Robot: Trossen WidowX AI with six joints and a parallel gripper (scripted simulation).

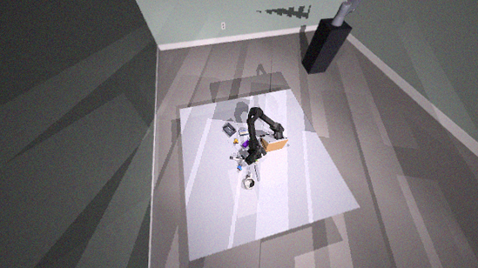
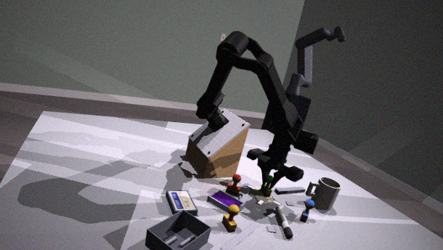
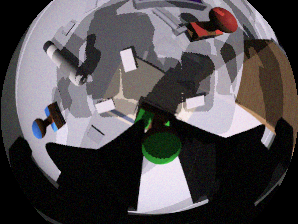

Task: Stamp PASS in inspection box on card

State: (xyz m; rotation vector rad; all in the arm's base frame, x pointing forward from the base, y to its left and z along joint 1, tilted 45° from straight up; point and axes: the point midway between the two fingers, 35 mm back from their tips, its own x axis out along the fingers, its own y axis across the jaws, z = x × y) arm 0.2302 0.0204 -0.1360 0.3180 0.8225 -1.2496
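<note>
My gripper tip is now right at the green-knobbed stamp. From my gripper tip the other things lie so: inspection card: 10 mm ahead, 10 mm to the right, 30 mm below; red-knobbed stamp: 20 mm behind, 110 mm to the right, 10 mm below; dark bar: 120 mm to the left, 20 mm below.
</note>
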